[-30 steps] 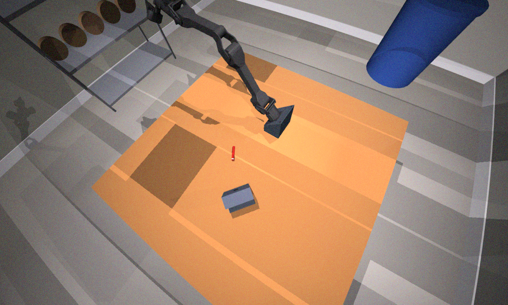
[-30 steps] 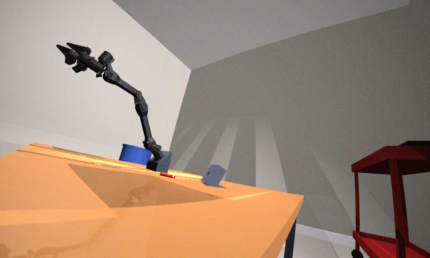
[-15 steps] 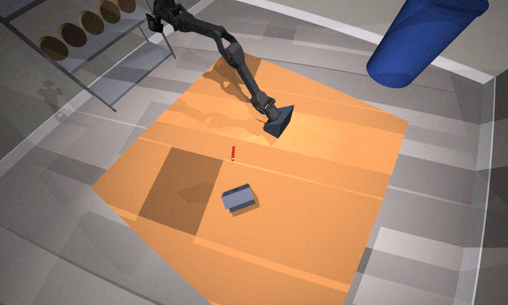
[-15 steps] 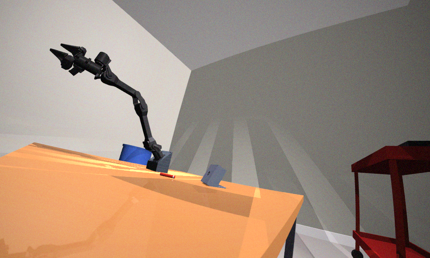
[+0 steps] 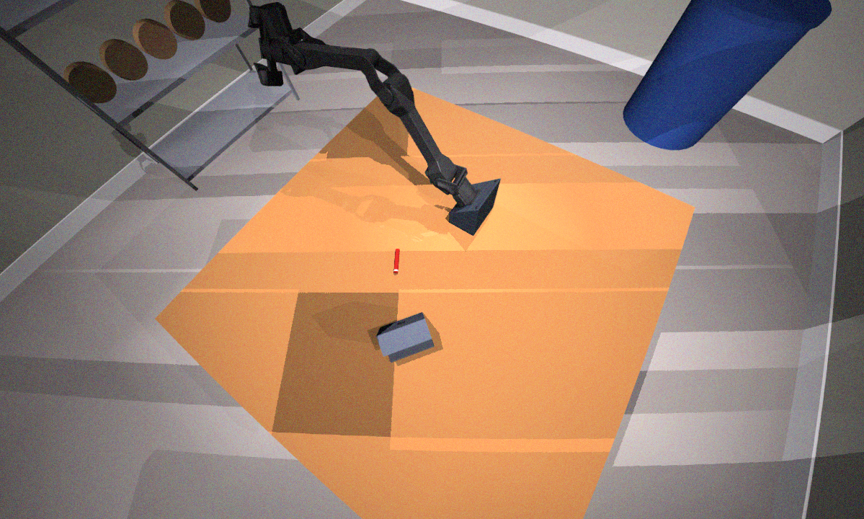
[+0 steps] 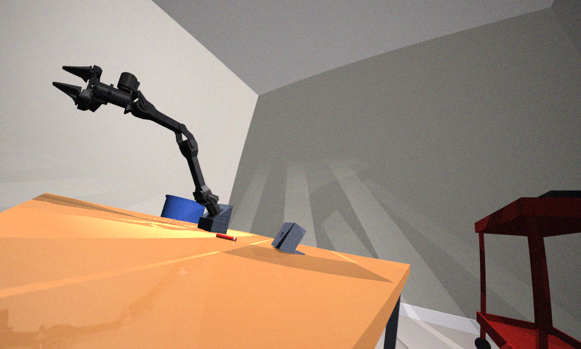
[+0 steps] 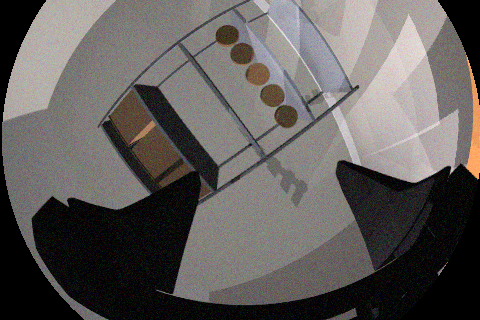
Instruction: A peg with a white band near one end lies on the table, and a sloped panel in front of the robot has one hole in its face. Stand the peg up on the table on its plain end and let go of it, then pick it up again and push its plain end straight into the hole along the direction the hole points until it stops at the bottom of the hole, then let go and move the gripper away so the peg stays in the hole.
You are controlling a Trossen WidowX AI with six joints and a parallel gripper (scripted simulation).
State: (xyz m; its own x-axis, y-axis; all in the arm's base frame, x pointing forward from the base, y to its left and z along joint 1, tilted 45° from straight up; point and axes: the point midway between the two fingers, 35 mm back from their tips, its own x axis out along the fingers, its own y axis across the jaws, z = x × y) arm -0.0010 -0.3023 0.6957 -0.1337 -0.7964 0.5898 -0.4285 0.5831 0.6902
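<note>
Now: gripper tip 62 cm to the right of the red peg, 37 cm above it and 31 cm short of it. The rest, counted from my gripper tip: sloped grey-blue panel 75 cm to the left, 48 cm ahead, 32 cm below.
</note>
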